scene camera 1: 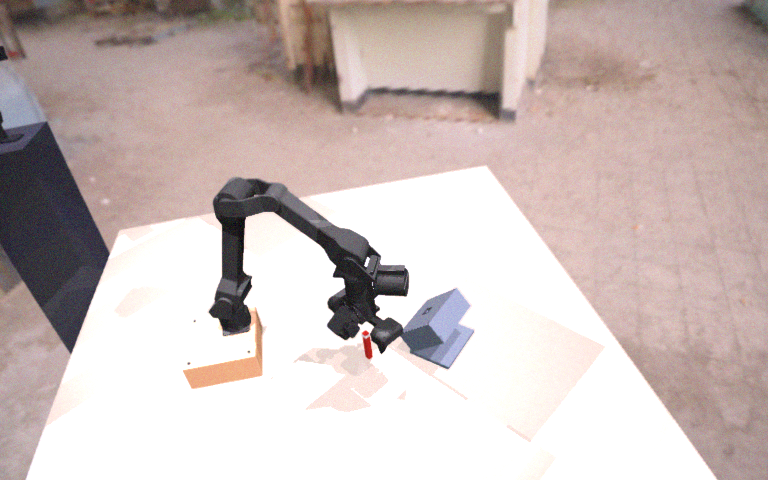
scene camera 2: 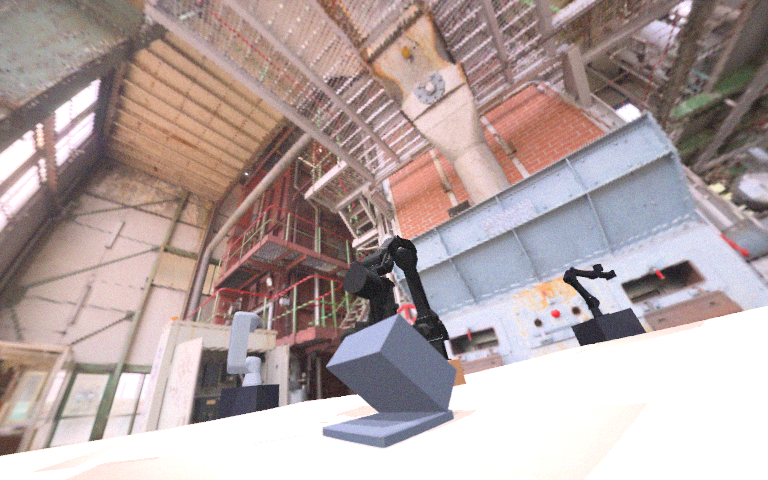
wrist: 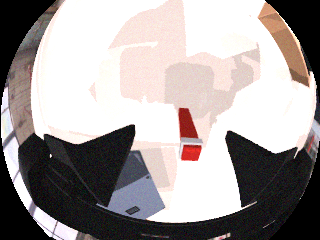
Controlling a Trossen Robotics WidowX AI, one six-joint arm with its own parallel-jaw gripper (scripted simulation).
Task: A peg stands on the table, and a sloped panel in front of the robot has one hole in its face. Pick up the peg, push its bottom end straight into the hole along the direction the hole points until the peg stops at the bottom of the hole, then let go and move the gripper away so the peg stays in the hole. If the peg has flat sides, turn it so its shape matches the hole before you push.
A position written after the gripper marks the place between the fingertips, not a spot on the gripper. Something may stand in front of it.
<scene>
The gripper [scene camera 1: 368,342] is open and holds nothing. Further things: a red peg [wrist: 190,148] and a sloped panel [scene camera 2: 393,368].
The gripper is seen too in the wrist view [wrist: 183,132]. The sloped panel is seen too in scene camera 1 [scene camera 1: 422,331] and in the wrist view [wrist: 133,189]. Scene camera 2 does not show the red peg, which is hidden by the sloped panel.
</scene>
